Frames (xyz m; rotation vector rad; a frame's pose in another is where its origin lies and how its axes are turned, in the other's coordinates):
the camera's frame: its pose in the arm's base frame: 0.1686 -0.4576 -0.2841 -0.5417 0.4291 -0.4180
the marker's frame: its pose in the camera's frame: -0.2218 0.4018 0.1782 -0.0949 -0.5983 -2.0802
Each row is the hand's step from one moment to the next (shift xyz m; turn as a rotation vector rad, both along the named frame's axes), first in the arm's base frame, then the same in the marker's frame.
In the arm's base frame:
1: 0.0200 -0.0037 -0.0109 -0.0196 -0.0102 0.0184
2: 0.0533 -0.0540 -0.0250 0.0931 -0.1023 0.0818
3: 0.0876 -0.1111 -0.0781 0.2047 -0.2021 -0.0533
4: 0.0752 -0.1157 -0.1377 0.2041 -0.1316 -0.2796
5: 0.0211 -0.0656 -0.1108 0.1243 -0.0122 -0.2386
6: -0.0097 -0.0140 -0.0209 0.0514 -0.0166 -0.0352
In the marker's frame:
1: -0.0187 0.0136 0.0003 0.0276 -0.0027 -0.0075
2: -0.0368 0.0634 -0.0317 0.0408 0.1554 -0.0029
3: -0.0862 0.1055 -0.0869 -0.1075 0.2539 -0.0977
4: -0.1279 0.0799 -0.1235 -0.3089 0.1399 -0.1489
5: -0.0882 0.0189 -0.0943 -0.2591 0.0236 -0.0697
6: -0.0091 -0.0057 -0.0247 -0.0523 0.0368 -0.0081

